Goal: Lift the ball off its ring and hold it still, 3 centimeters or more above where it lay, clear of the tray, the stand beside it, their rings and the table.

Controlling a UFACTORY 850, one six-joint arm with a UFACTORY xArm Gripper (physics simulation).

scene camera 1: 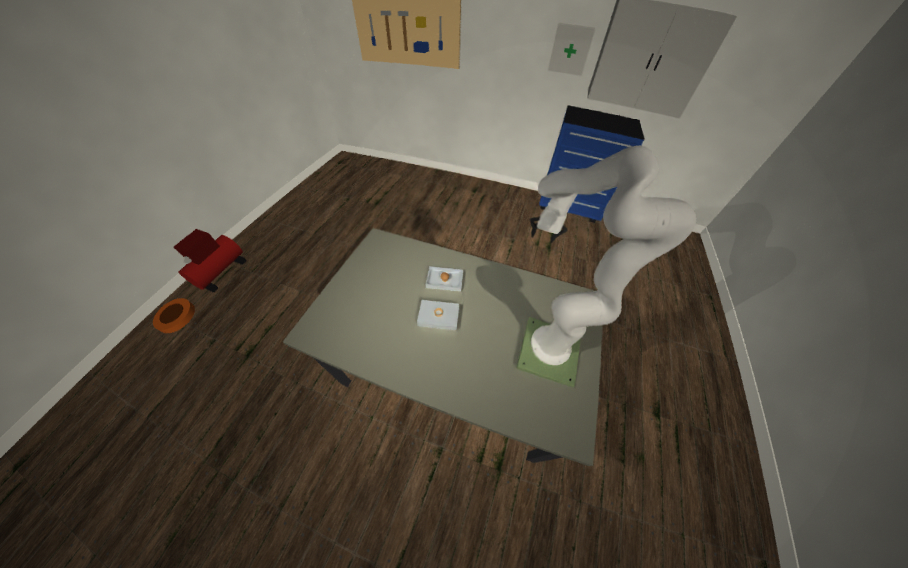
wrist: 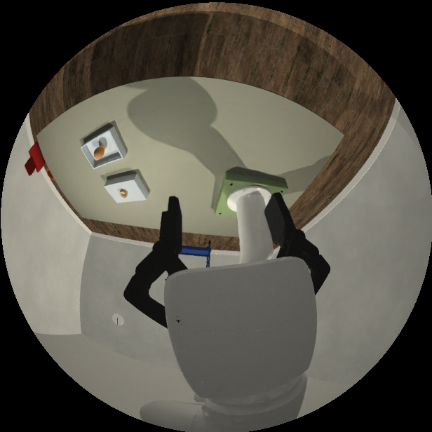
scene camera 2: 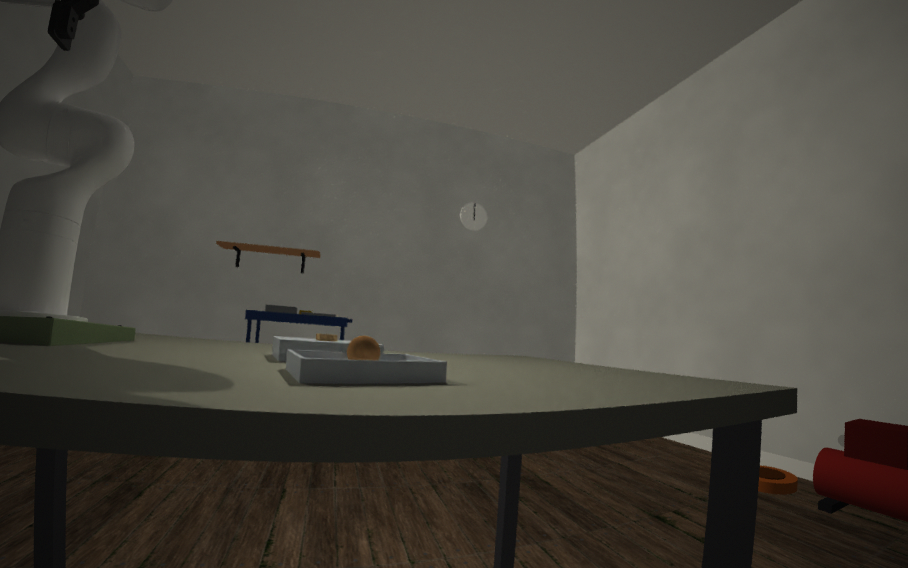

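Observation:
An orange ball [scene camera 1: 444, 276] [scene camera 2: 363, 348] [wrist: 99, 152] sits in a shallow white tray [scene camera 1: 443, 288] [scene camera 2: 374, 372] [wrist: 111, 160] on the table. Its own ring cannot be made out. Beside the tray is a flat white stand [scene camera 1: 428, 322] [scene camera 2: 281, 348] [wrist: 136, 192] with a small orange ring [scene camera 1: 438, 308] [scene camera 2: 326, 336] on top. My gripper [scene camera 1: 548, 236] [wrist: 225, 202] is open and empty, high up and well away from the ball, towards the arm's side. In scene camera 2, a black part of it shows at the top left edge.
The grey-green table [scene camera 1: 374, 348] [scene camera 2: 535, 381] [wrist: 170, 170] carries the arm's green base plate [scene camera 1: 547, 373] [scene camera 2: 80, 332] [wrist: 255, 177]. A blue drawer cabinet [scene camera 1: 559, 157] stands behind the arm. A red object [scene camera 1: 214, 262] [scene camera 2: 863, 478] [wrist: 36, 156] is on the floor beyond the table.

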